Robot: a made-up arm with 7 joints. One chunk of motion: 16 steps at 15 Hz.
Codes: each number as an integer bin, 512 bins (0 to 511) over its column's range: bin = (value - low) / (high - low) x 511, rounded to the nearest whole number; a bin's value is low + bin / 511 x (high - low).
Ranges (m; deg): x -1.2..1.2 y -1.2..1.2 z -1.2..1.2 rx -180..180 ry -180..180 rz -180..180
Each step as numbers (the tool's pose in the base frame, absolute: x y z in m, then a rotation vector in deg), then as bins.
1 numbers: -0.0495 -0.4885 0.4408 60.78 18.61 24.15
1 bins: 245 151 349 342 282 290
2 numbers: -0.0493 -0.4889 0.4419 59.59 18.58 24.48
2 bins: 245 151 350 340 282 290
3 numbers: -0.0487 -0.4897 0.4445 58.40 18.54 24.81
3 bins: 245 151 350 338 282 291
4 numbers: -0.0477 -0.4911 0.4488 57.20 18.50 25.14
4 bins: 245 151 351 337 282 291
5 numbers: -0.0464 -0.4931 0.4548 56.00 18.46 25.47
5 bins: 246 151 352 335 282 292
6 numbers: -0.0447 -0.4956 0.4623 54.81 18.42 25.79
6 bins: 246 150 354 333 282 292
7 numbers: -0.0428 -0.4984 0.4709 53.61 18.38 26.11
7 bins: 246 149 356 332 282 293
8 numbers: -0.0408 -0.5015 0.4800 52.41 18.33 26.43
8 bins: 247 149 358 330 282 293
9 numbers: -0.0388 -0.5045 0.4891 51.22 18.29 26.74
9 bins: 247 148 360 328 281 293
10 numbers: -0.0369 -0.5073 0.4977 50.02 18.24 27.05
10 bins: 248 147 361 327 281 294
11 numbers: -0.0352 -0.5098 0.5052 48.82 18.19 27.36
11 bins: 248 147 363 325 281 294
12 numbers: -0.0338 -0.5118 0.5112 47.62 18.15 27.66
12 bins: 248 147 364 323 281 295
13 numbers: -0.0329 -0.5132 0.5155 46.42 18.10 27.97
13 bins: 248 146 365 321 281 295
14 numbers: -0.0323 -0.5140 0.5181 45.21 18.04 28.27
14 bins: 249 146 366 320 281 296
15 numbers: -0.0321 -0.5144 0.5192 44.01 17.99 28.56
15 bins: 249 146 366 318 281 296
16 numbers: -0.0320 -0.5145 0.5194 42.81 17.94 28.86
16 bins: 249 146 366 316 281 296
